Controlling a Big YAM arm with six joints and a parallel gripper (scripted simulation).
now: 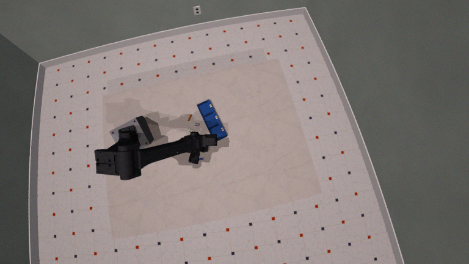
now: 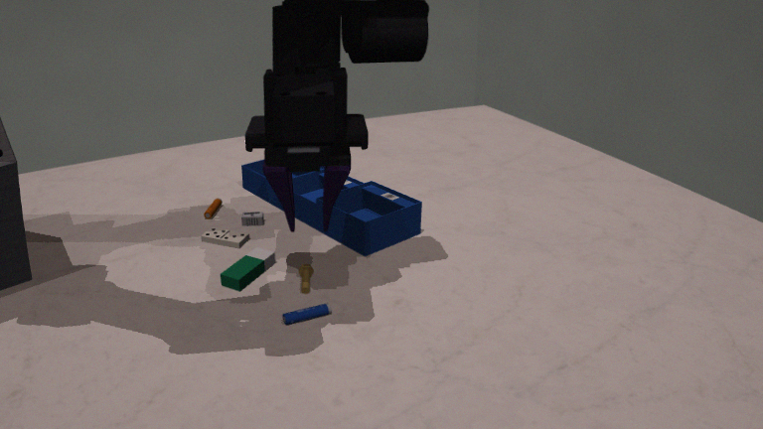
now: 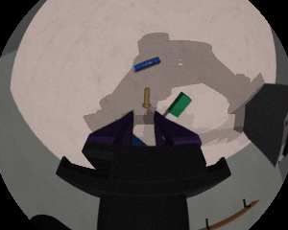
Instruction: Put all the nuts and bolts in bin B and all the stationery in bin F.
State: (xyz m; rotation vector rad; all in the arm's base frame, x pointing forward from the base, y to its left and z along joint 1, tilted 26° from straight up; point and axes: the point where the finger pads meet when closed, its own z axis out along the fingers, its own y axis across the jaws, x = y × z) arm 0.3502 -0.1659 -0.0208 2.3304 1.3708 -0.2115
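Now: the brass bolt 60 mm below my hand and 10 mm to the left of it. Also, from my hand: white domino (140 mm to the left, 60 mm below, 30 mm behind); then green block (60 mm to the left, 60 mm below, 40 mm behind); then blue cylinder (60 mm below, 50 mm to the right, 30 mm behind).
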